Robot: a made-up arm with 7 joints.
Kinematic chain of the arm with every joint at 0, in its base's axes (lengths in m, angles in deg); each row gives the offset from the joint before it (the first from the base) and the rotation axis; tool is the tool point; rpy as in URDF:
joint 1: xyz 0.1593 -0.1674 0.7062 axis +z
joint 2: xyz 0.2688 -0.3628 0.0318 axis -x
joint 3: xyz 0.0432 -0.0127 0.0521 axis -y
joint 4: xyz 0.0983 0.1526 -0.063 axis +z
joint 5: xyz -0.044 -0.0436 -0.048 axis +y
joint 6: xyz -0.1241 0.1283 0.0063 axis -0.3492 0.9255 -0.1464
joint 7: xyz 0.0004 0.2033 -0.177 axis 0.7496 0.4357 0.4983
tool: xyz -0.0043 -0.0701 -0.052 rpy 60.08 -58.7 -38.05
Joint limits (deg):
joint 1: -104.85..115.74
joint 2: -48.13..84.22
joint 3: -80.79..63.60
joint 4: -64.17..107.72
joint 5: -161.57..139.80
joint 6: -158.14..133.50
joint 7: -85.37..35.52
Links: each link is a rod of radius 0.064 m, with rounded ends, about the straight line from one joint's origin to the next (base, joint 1, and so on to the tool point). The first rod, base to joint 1, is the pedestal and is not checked.
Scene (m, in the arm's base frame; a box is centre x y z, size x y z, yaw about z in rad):
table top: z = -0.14
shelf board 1: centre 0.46 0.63 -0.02 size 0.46 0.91 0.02 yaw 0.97
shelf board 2: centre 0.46 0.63 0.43 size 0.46 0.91 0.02 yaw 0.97
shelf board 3: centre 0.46 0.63 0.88 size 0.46 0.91 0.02 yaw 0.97
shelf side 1: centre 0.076 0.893 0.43 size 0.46 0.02 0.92 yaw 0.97
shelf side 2: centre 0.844 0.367 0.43 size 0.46 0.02 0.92 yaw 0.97
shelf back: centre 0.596 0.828 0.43 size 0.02 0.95 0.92 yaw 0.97
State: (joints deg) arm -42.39 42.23 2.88 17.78 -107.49 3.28 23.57
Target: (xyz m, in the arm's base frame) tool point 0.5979 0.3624 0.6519
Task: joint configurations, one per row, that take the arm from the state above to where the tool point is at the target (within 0.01 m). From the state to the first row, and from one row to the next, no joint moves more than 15 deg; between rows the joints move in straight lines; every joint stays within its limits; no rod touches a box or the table.
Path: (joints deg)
1: -29.71 38.93 7.53 20.23 -111.83 0.77 25.13
2: -17.03 35.63 12.17 22.68 -116.17 -1.74 26.69
3: -4.35 32.33 16.82 25.13 -120.51 -4.25 28.25
4: 8.33 29.03 21.47 27.58 -124.86 -6.76 29.80
5: 21.02 25.73 26.11 30.04 -129.20 -9.26 31.36
6: 33.70 22.43 30.76 32.49 -133.54 -11.77 32.92
7: 41.09 22.24 29.30 18.68 -124.15 0.34 34.07
8: 48.49 22.06 27.84 4.87 -114.76 12.46 35.21

